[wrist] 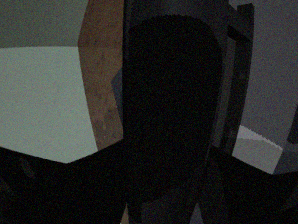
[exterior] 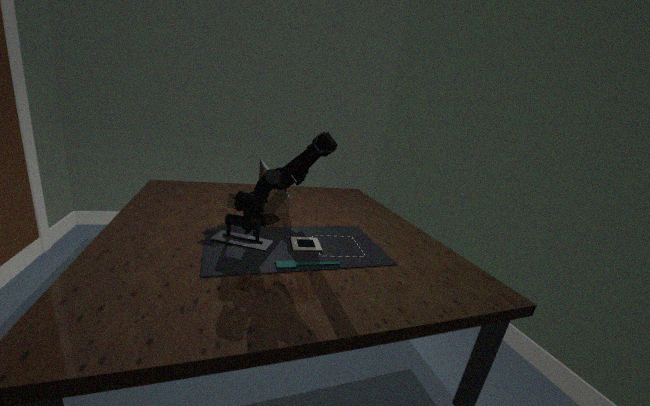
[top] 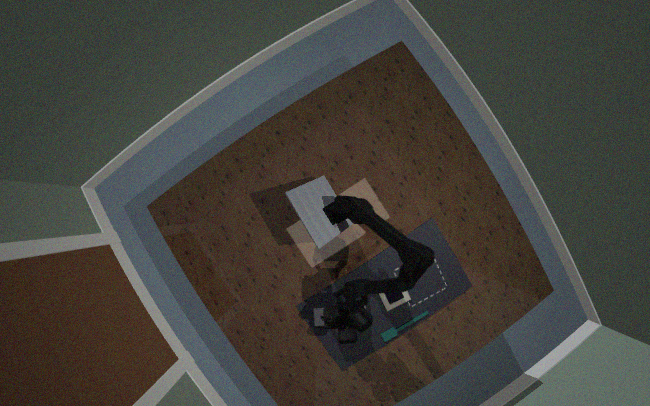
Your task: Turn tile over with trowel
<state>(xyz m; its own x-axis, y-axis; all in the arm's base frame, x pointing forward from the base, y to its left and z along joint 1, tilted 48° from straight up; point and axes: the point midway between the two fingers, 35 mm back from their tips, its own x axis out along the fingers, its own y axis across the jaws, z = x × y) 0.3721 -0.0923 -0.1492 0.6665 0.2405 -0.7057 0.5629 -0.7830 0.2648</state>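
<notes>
My gripper tip is now 2 cm past the trowel, 1 cm to the right of it and 1 cm above it. Round my gripper tip: pale square tile 22 cm to the left, 5 cm below; then teal bar 17 cm to the left, 15 cm ahead, 5 cm below; then dark mat 19 cm to the left, 7 cm below, 1 cm ahead.
</notes>
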